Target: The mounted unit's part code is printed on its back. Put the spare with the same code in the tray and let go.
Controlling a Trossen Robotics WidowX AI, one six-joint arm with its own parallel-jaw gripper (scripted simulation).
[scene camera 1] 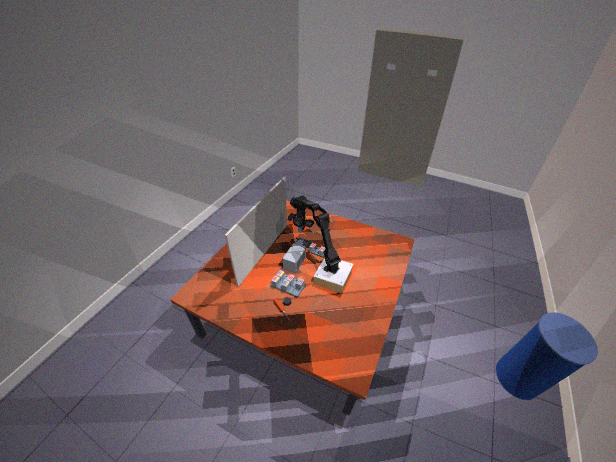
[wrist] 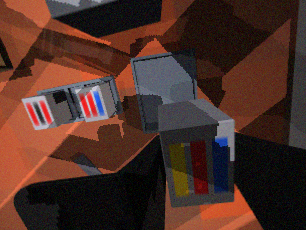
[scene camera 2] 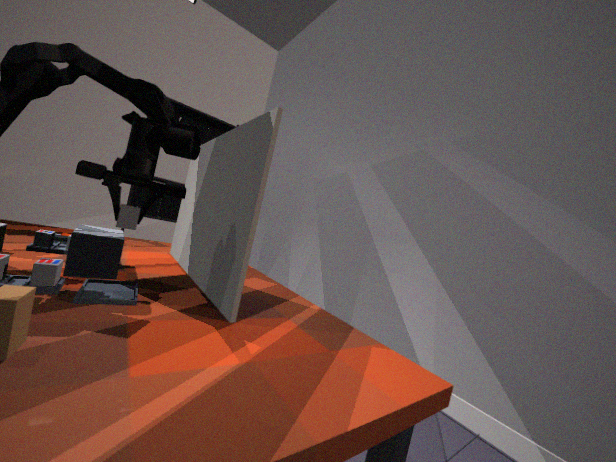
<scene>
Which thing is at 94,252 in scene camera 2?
A grey mounted unit.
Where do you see a tall panel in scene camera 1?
At 251,237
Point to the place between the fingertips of the gripper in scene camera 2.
At 127,222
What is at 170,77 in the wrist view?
A grey tray.
</scene>
